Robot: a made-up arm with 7 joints.
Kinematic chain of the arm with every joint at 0, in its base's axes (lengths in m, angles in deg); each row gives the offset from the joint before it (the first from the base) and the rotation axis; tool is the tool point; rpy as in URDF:
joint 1: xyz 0 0 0.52 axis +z
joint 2: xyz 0 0 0 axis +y
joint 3: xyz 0 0 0.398 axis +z
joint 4: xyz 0.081 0 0 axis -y
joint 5: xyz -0.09 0 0.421 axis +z
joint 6: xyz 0 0 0 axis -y
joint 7: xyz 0.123 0 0 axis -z
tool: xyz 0 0 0 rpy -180 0 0
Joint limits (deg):
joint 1: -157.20..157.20
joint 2: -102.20..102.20
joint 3: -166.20..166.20
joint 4: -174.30..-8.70
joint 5: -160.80..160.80
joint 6: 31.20..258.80
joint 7: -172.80..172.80
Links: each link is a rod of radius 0.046 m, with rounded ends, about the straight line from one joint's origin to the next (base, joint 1, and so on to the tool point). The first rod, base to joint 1, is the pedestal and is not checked.
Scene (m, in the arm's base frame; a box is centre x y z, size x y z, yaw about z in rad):
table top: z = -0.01
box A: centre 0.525 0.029 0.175 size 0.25 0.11 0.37 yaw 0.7
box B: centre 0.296 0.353 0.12 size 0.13 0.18 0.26 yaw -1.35
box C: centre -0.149 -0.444 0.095 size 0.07 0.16 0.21 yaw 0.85
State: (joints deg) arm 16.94 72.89 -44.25 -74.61 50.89 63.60 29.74
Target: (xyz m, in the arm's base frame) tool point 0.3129 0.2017 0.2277
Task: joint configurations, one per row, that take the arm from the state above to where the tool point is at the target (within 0.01 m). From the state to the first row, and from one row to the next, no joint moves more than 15 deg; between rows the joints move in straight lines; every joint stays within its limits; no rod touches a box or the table.
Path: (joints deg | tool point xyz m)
1: 21.98 59.99 -47.88 -84.45 60.24 59.00 22.13 | 0.7652 -0.1307 0.3903
2: 27.03 47.10 -51.51 -94.28 69.59 54.40 14.53 | 0.7333 -0.1109 0.4941
3: 32.07 34.20 -55.14 -104.12 78.94 49.80 6.92 | 0.6861 -0.0972 0.5770
4: 37.11 21.31 -58.77 -113.95 88.28 45.20 -0.69 | 0.6302 -0.0899 0.6366
5: 42.15 8.41 -62.40 -123.79 97.63 40.60 -8.30 | 0.5716 -0.0874 0.6727
6: 47.20 -4.48 -66.03 -133.62 106.98 35.99 -15.90 | 0.5149 -0.0867 0.6868
7: 46.17 5.98 -55.95 -133.44 94.53 36.60 -6.77 | 0.5245 0.0191 0.6103
8: 45.13 16.45 -45.86 -133.25 82.07 37.20 2.35 | 0.5063 0.1017 0.5124
9: 44.10 26.91 -35.78 -133.07 69.62 37.81 11.48 | 0.4617 0.1579 0.4081
10: 43.07 37.38 -25.70 -132.89 57.17 38.41 20.61 | 0.3951 0.1896 0.3102
11: 42.04 47.84 -15.62 -132.70 44.71 39.02 29.74 | 0.3129 0.2017 0.2277

